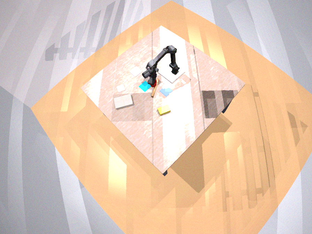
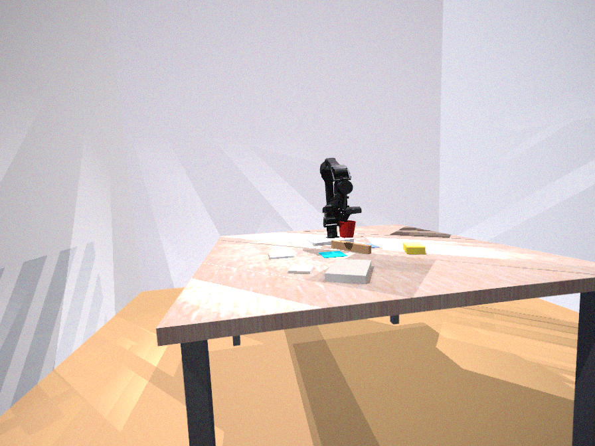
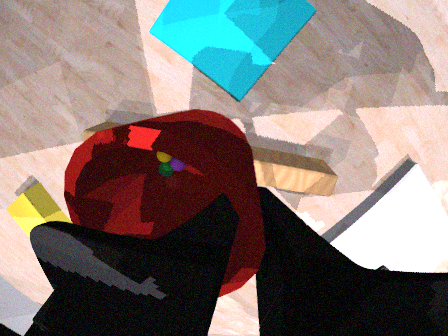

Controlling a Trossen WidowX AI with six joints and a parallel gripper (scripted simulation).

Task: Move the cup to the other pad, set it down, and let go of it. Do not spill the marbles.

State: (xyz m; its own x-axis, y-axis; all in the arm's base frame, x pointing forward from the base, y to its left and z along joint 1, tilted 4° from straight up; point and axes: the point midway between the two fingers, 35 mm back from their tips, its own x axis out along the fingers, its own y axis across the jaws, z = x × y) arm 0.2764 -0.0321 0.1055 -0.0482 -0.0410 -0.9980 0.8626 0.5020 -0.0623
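Now: gripper tip 7 cm short of the cyan pad, 7 cm to the left of it and 11 cm above it. Also, from my gripper tip: wooden bar 2 cm ahead, 3 cm to the left, 9 cm below; then red cup 3 cm ahead, 1 cm to the left; then pale blue pad 4 cm behind, 13 cm to the left, 11 cm below.
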